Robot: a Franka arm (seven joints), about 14 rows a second.
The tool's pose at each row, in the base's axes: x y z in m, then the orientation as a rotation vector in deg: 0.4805, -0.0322, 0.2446, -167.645, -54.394, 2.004; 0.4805, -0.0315, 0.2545, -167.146, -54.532, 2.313; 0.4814, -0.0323, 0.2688, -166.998, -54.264, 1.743; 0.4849, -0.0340, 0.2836, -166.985, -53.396, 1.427; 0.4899, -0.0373, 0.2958, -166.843, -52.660, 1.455; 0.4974, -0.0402, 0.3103, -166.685, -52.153, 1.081; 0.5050, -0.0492, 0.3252, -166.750, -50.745, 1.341; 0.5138, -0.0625, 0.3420, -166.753, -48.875, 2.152; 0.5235, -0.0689, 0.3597, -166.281, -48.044, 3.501; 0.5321, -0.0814, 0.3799, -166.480, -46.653, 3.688; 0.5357, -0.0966, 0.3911, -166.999, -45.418, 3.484; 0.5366, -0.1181, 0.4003, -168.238, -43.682, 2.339; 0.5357, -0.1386, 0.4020, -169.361, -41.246, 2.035; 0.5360, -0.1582, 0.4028, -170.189, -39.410, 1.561
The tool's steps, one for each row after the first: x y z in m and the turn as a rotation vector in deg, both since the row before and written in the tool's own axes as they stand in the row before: 0.0004, -0.0012, -0.0098, 0.470, -0.069, -0.184; 0.0002, 0.0001, -0.0143, 0.104, 0.428, 0.120; 0.0019, 0.0023, -0.0150, 0.203, 0.303, 0.525; 0.0023, 0.0046, -0.0126, 0.345, 0.108, 0.428; 0.0046, 0.0054, -0.0150, 0.216, 0.337, 0.272; 0.0014, 0.0103, -0.0159, 0.380, -0.018, 0.900; 0.0001, 0.0142, -0.0183, 0.650, -0.301, 1.200; 0.0048, 0.0086, -0.0187, 0.888, -0.648, 0.479; 0.0005, 0.0125, -0.0220, 0.216, -0.011, 0.922; -0.0049, 0.0133, -0.0130, -0.195, 0.144, 0.872; -0.0102, 0.0177, -0.0115, -0.902, 0.626, 1.283; -0.0108, 0.0172, -0.0036, -0.527, 0.170, 1.726; -0.0087, 0.0174, -0.0026, -0.440, 0.281, 1.284
